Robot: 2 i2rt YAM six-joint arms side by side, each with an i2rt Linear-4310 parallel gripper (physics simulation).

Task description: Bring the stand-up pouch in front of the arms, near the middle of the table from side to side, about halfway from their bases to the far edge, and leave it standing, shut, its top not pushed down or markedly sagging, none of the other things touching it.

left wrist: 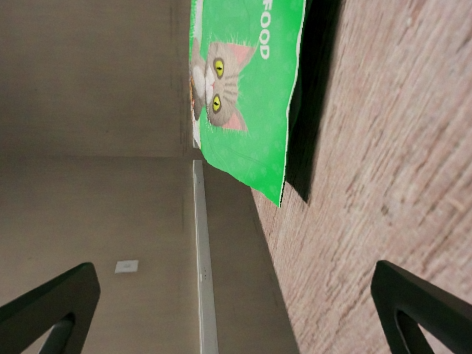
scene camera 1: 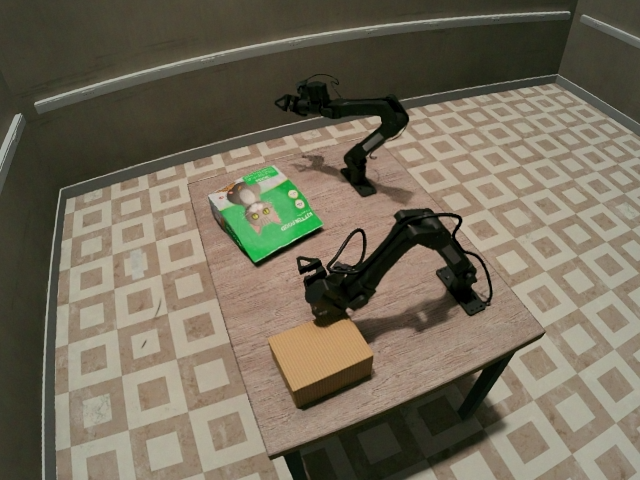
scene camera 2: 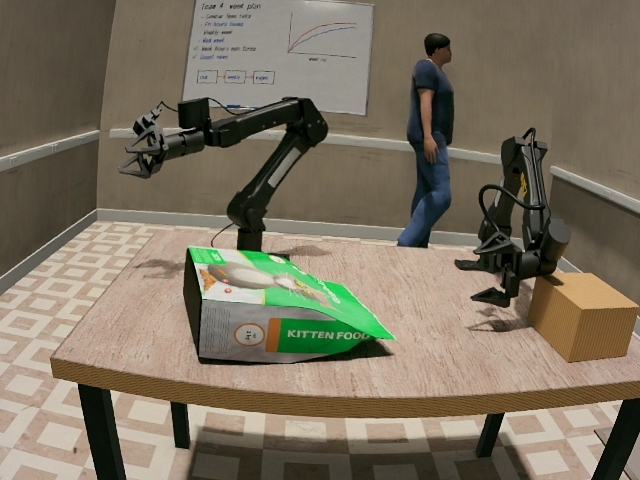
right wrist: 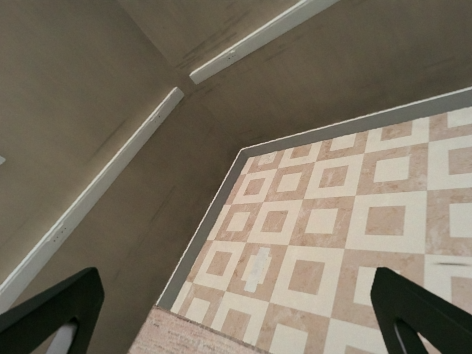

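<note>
The green and white kitten-food pouch point(scene camera 1: 289, 222) point(scene camera 2: 330, 297) point(left wrist: 265, 110) lies on its broad side, cat picture up. Its flat dark bottom faces left in scene camera 2. Its shut top edge points right, toward the left gripper, slightly above the table. My left gripper point(scene camera 1: 301, 268) point(scene camera 2: 465, 281) point(left wrist: 235, 274) is open and empty, low over the table, between the pouch and the cardboard box, apart from the pouch. My right gripper point(scene camera 1: 279, 102) point(scene camera 2: 123, 160) point(right wrist: 236, 280) is open and empty, high above the table's left part in scene camera 2. The pouch does not show in the right wrist view.
A tan cardboard box point(scene camera 1: 323, 356) point(scene camera 2: 578, 320) stands at the table's right in scene camera 2, close by the left wrist; whether they touch is unclear. The wooden table point(scene camera 1: 413, 361) point(scene camera 2: 439, 361) has a straight far edge beside the pouch. A person point(scene camera 2: 431, 113) stands behind.
</note>
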